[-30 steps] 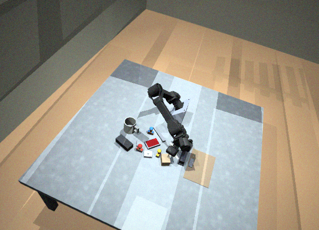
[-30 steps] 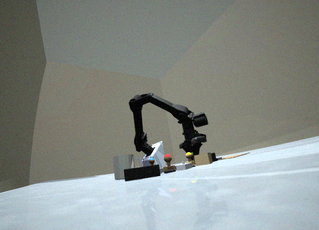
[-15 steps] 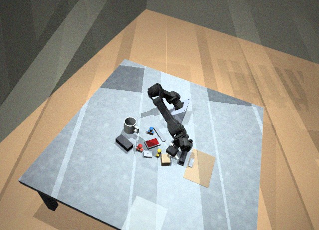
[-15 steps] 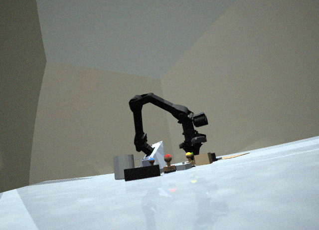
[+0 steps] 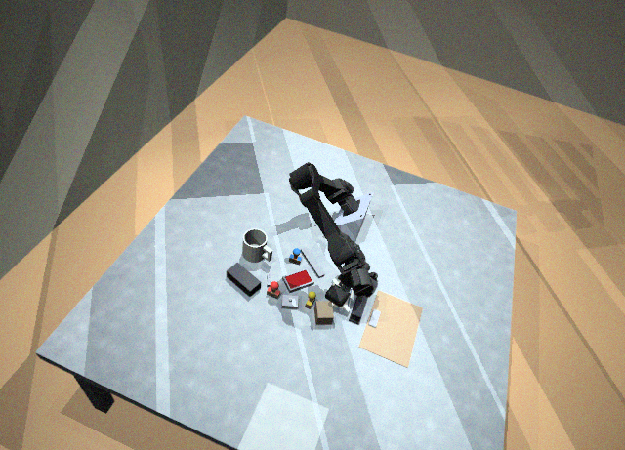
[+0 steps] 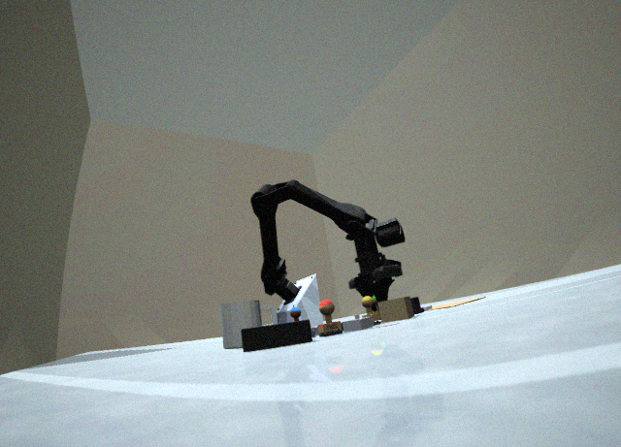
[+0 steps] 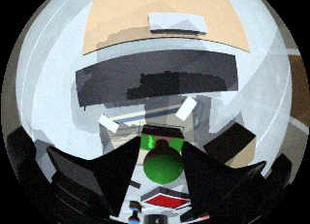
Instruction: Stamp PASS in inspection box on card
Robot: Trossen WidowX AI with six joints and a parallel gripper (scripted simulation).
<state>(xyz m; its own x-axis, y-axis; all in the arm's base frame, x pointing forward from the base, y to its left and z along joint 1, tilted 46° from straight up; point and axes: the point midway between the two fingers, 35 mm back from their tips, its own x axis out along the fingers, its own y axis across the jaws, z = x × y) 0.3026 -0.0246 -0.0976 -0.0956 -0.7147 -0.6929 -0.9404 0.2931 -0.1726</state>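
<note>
Right now my gripper tip is right at the green-knobbed stamp. Also, from my gripper tip: cardboard box (9 cm ahead, 5 cm to the right); then black bar (6 cm to the left, 1 cm below, 1 cm ahead); then cream card (2 cm below, 1 cm to the right, 1 cm behind).
</note>
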